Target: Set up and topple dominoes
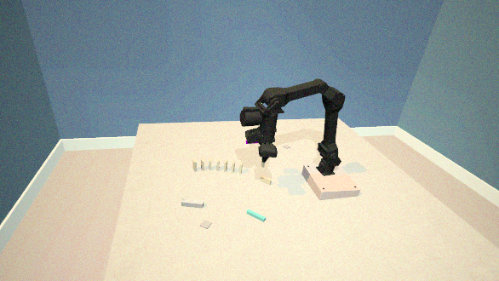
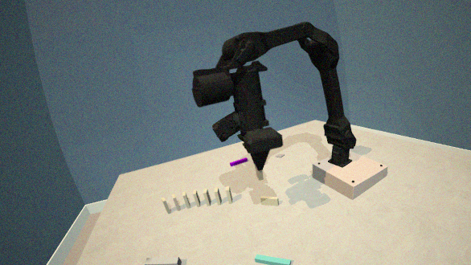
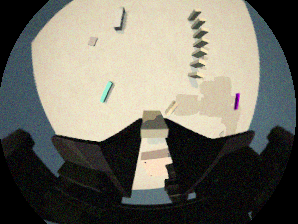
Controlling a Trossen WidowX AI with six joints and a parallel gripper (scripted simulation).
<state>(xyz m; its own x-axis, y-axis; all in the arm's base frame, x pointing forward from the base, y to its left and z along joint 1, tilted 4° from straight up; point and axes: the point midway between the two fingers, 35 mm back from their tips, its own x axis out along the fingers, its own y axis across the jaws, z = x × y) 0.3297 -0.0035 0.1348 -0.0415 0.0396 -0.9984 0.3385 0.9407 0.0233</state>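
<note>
Right now my gripper tip is 28 cm short of the grey block, 1 cm to the left of it and 15 cm above it. From my gripper tip the other things lie so: purple bar: 14 cm behind, 40 cm to the right, 16 cm below; then teal bar: 7 cm ahead, 12 cm to the left, 16 cm below.
</note>
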